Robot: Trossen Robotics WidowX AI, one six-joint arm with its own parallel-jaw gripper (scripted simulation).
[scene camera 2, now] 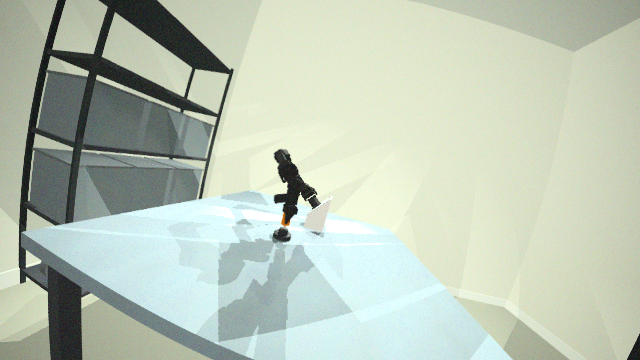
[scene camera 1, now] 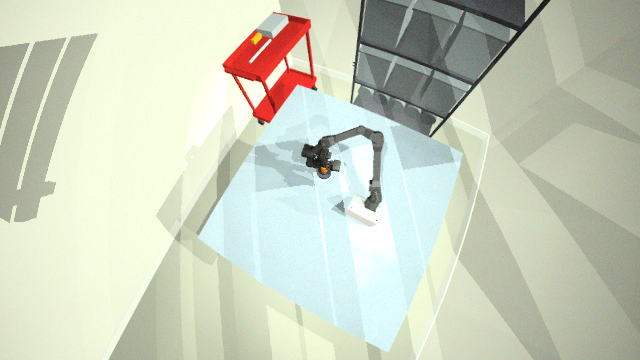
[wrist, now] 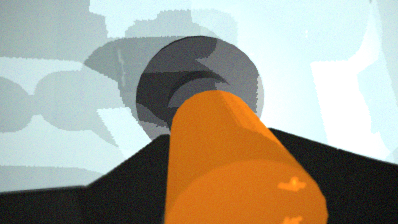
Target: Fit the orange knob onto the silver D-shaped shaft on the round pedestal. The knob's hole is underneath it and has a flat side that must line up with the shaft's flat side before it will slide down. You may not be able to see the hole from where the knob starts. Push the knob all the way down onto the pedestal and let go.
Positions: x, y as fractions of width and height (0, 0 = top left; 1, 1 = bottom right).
Scene:
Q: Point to a dark round pedestal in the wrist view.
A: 0.48, 0.29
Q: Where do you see an orange knob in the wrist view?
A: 0.56, 0.70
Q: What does my gripper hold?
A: An orange knob.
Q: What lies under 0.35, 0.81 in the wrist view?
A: My gripper.

